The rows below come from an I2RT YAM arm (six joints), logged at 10 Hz.
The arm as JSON. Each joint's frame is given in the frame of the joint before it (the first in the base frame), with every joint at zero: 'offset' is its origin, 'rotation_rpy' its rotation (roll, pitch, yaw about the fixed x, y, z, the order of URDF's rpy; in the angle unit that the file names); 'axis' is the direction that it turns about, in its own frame. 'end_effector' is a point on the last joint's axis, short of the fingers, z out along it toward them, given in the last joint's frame.
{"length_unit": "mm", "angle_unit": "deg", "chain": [
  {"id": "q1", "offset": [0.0, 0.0, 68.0], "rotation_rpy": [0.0, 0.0, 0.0], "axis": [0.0, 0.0, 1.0]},
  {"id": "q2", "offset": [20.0, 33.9, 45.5], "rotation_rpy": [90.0, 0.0, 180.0], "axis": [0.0, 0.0, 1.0]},
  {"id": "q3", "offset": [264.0, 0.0, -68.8], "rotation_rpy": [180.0, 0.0, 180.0], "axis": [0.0, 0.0, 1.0]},
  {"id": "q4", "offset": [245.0, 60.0, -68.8], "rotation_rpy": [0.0, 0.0, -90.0], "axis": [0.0, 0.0, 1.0]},
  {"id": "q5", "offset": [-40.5, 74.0, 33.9], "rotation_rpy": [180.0, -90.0, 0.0], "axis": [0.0, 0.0, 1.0]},
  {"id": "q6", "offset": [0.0, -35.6, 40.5], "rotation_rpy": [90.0, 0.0, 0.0], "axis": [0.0, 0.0, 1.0]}
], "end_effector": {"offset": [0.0, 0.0, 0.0], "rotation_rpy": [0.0, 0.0, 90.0]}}
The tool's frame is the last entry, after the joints.
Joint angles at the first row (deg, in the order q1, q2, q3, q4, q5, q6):
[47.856, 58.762, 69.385, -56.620, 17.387, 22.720]
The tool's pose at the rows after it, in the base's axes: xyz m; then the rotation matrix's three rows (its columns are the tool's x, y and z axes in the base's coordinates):
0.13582, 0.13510, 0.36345; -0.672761, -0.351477, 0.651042; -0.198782, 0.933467, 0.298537; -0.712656, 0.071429, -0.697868
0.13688, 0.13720, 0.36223; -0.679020, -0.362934, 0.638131; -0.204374, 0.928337, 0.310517; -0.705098, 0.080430, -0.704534
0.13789, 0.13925, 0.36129; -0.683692, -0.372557, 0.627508; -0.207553, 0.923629, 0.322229; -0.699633, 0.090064, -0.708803
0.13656, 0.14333, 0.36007; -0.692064, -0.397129, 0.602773; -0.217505, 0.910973, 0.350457; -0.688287, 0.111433, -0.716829
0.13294, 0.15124, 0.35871; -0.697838, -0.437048, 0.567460; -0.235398, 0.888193, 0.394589; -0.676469, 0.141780, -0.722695
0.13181, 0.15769, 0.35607; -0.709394, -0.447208, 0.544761; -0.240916, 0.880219, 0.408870; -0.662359, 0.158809, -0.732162
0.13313, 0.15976, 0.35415; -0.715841, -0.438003, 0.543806; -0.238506, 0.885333, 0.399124; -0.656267, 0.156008, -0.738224
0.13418, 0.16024, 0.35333; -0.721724, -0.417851, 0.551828; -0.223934, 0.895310, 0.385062; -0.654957, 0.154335, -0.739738
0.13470, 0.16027, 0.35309; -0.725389, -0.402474, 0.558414; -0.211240, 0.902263, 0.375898; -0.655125, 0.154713, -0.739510
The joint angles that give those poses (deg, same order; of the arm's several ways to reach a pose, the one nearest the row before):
[47.856, 59.505, 69.384, -56.555, 16.404, 22.393]
[47.855, 59.942, 69.384, -56.379, 15.354, 22.326]
[47.877, 60.335, 69.384, -56.096, 14.436, 22.326]
[48.665, 60.729, 69.385, -55.965, 12.775, 22.677]
[50.588, 61.319, 69.384, -55.440, 10.830, 23.376]
[51.854, 62.216, 69.386, -55.222, 10.130, 24.555]
[51.987, 62.807, 69.385, -55.243, 10.524, 25.103]
[51.987, 63.090, 69.407, -55.309, 11.399, 26.065]
[51.986, 63.200, 69.428, -55.352, 12.032, 26.829]

